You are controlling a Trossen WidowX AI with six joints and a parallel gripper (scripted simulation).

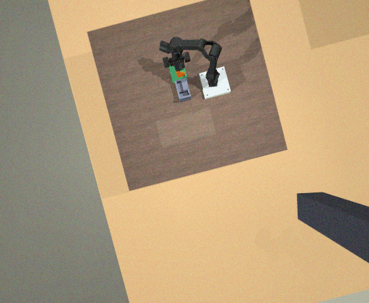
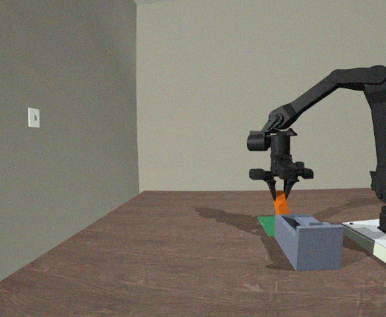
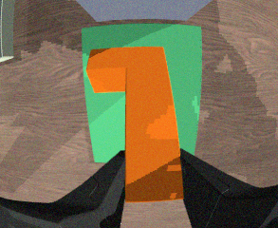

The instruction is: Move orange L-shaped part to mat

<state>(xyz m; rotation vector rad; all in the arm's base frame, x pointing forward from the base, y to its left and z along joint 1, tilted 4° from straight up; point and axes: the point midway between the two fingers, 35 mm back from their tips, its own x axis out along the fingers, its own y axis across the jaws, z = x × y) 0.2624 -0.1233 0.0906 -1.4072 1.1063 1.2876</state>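
Now: gripper tip 3 cm to the right of the orange L-shaped part, 3 cm above it and 2 cm past it. Also, from my gripper tip: green mat: 9 cm below, 2 cm to the left.
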